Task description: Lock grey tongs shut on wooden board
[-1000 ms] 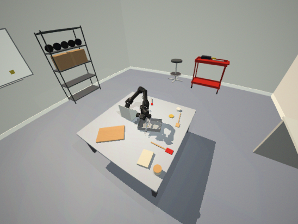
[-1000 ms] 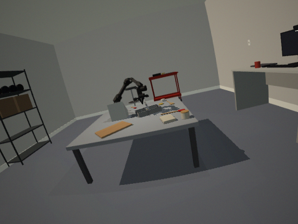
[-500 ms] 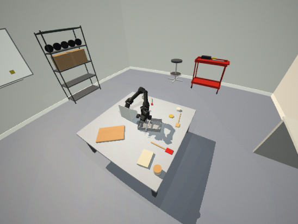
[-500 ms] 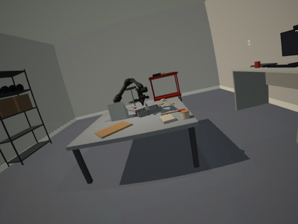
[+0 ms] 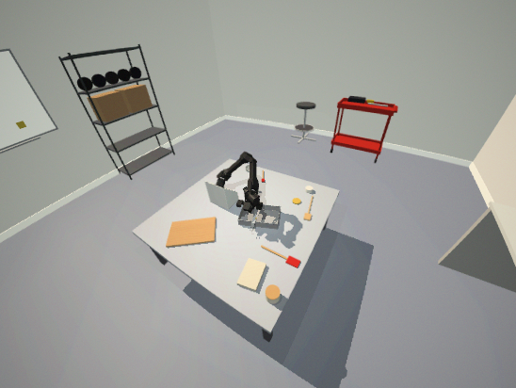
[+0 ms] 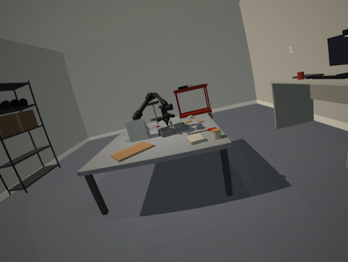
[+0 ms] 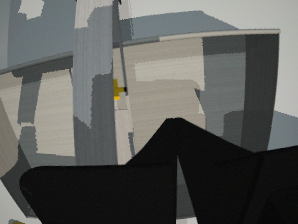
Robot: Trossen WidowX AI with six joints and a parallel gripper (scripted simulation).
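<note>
My gripper tip is 30 mm short of the grey roasting tin, 70 mm to the right of it and 70 mm above it. Also, from my gripper tip: cream block: 280 mm ahead, 350 mm to the right, 80 mm below; red spatula: 370 mm ahead, 130 mm to the right, 90 mm below; yellow disc: 180 mm ahead, 400 mm to the left, 90 mm below.
</note>
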